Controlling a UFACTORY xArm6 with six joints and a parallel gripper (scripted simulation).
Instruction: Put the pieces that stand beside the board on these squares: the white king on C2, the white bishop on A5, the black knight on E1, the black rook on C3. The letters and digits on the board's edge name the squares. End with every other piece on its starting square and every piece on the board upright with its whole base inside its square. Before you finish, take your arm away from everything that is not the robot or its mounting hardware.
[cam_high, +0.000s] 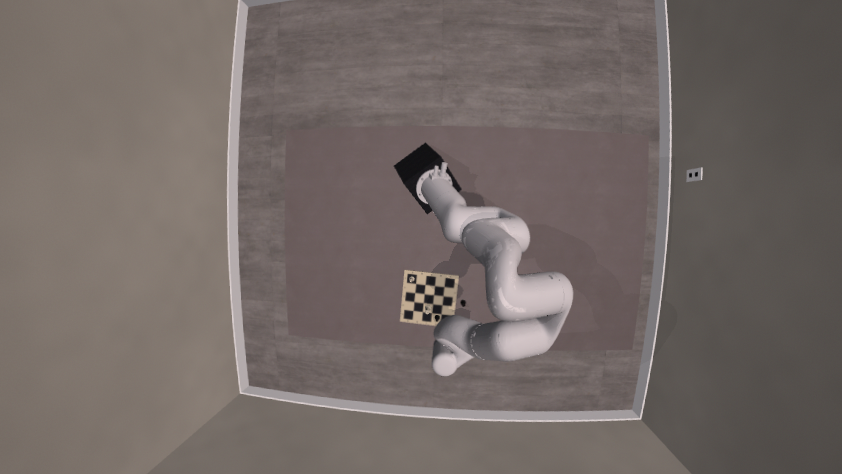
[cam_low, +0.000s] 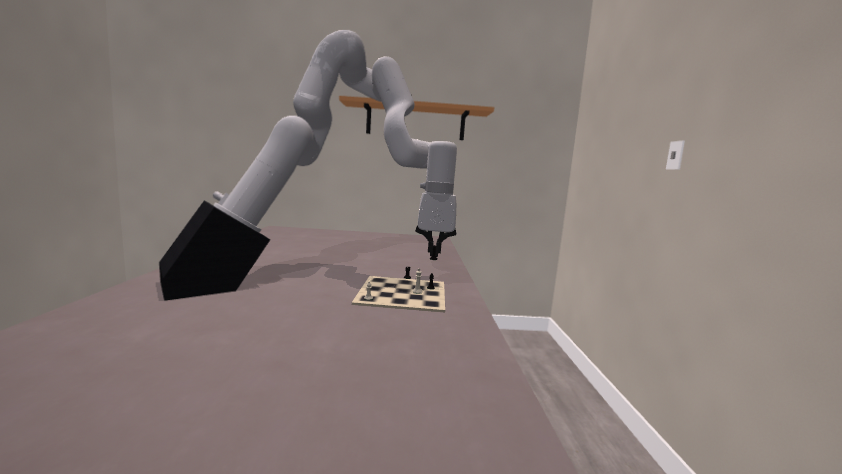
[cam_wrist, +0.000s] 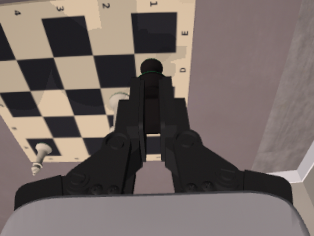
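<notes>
My gripper is now 3 cm past the white king, 8 cm to the left of it and 7 cm above it. Also, from my hand: chessboard (7 cm behind, 8 cm to the right, 11 cm below); black piece (2 cm below); white bishop (13 cm behind, 17 cm to the right, 8 cm below).
</notes>
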